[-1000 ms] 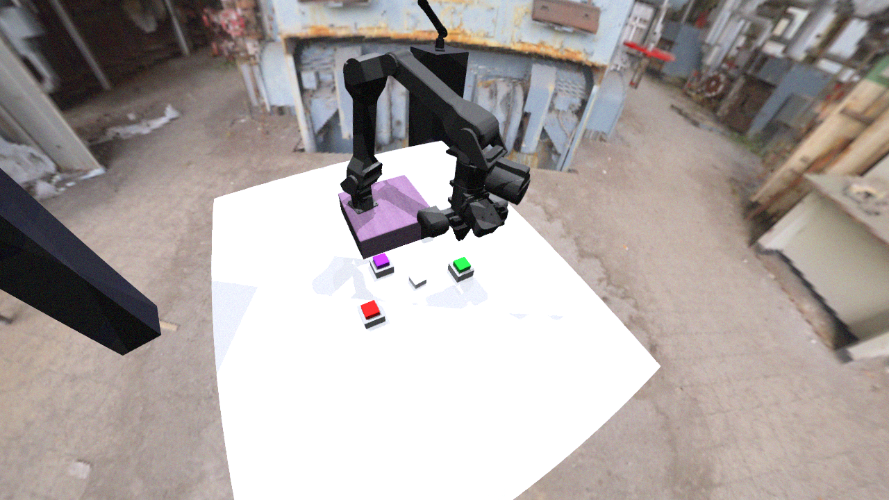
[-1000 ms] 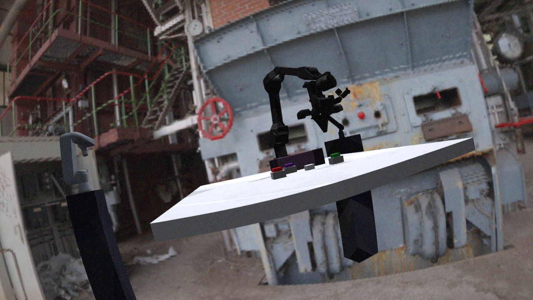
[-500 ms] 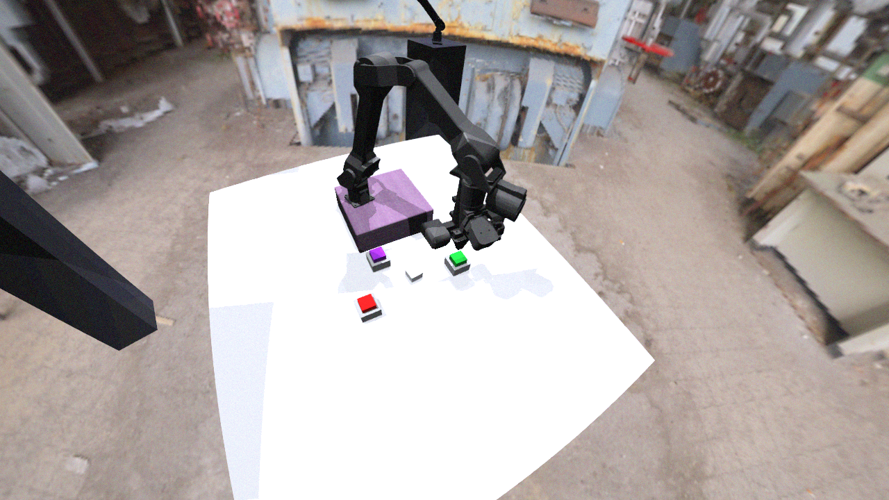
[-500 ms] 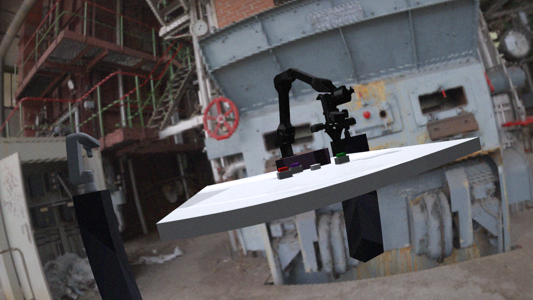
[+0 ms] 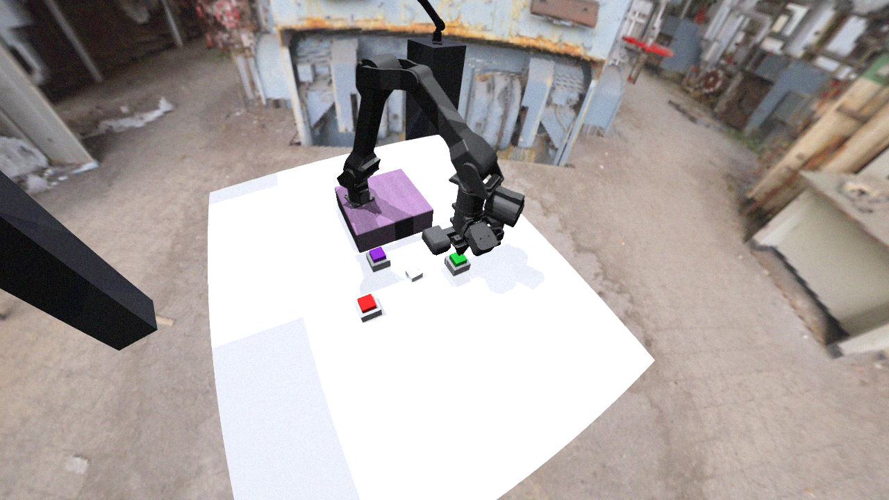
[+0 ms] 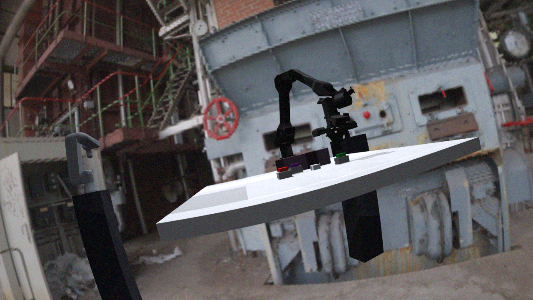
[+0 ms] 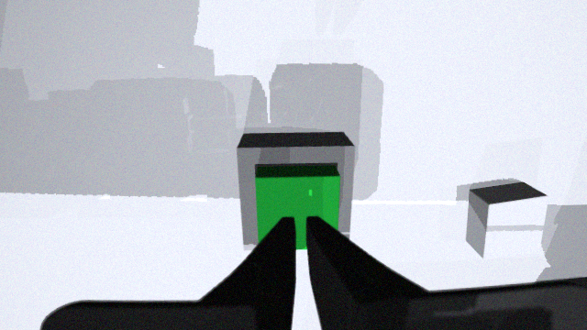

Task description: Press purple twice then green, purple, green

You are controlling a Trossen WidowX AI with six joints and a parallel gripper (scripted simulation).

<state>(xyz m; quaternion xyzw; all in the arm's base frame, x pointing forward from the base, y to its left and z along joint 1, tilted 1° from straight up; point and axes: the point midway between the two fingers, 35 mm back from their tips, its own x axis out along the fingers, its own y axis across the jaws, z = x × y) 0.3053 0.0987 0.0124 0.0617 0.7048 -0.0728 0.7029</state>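
Now: gripper tip 2 cm above the green button. The rest, counted from my gripper tip: purple button: 13 cm behind, 15 cm to the right, 2 cm below; then white block: 5 cm behind, 10 cm to the right, 4 cm below; then red button: 3 cm behind, 25 cm to the right, 2 cm below.
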